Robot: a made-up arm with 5 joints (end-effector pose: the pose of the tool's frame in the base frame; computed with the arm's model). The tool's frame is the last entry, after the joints. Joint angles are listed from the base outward.
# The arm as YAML. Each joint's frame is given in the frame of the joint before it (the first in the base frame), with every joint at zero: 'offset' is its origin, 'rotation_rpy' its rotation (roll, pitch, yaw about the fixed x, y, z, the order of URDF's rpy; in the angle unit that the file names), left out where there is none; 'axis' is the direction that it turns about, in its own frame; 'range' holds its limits. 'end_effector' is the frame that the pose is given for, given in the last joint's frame.
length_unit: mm
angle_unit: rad
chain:
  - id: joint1
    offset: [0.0, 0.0, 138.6]
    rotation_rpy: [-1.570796, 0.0, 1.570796]
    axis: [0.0, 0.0, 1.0]
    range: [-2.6, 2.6]
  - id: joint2
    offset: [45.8, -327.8, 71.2]
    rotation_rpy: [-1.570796, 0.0, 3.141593]
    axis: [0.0, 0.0, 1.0]
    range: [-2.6, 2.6]
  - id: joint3
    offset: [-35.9, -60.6, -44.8]
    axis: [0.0, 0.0, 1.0]
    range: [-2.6, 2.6]
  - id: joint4
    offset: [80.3, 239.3, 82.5]
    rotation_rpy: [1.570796, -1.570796, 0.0]
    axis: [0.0, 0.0, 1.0]
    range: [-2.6, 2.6]
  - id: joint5
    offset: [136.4, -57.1, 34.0]
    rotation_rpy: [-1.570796, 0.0, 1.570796]
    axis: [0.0, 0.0, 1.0]
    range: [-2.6, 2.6]
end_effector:
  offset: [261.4, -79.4, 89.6]
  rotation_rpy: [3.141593, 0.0, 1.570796]
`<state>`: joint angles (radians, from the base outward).
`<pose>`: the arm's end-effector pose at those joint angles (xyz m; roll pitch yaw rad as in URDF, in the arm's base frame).
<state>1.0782 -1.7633 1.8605 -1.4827 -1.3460</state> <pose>-0.0783 0.2393 0.3137 0.1849 -0.3736 1.3394</pose>
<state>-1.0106 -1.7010 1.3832 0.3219 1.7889</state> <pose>0.3949 -0.4328 0.2415 -0.4720 0.5514 -2.1909</pose>
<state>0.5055 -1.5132 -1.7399 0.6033 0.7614</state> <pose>-0.3761 0.1840 0.3774 -0.1099 -0.0301 2.2869</pose>
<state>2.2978 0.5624 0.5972 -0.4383 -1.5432</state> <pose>0.0342 0.3278 -0.0241 2.1880 0.6079 3.0688</pose>
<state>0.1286 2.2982 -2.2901 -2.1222 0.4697</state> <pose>0.1970 -0.1835 0.6882 2.0383 0.4265 0.2135</pose>
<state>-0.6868 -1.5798 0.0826 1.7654 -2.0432</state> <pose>-0.0208 -0.3034 0.6638 1.6841 0.4070 1.7961</pose>
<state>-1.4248 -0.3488 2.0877 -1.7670 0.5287</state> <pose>0.0037 -0.4979 0.6090 1.3654 -0.8541 1.9471</pose>
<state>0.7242 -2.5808 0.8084 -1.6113 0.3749</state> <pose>-0.1793 0.2727 0.6699 1.7443 -0.3384 -1.7540</pose>
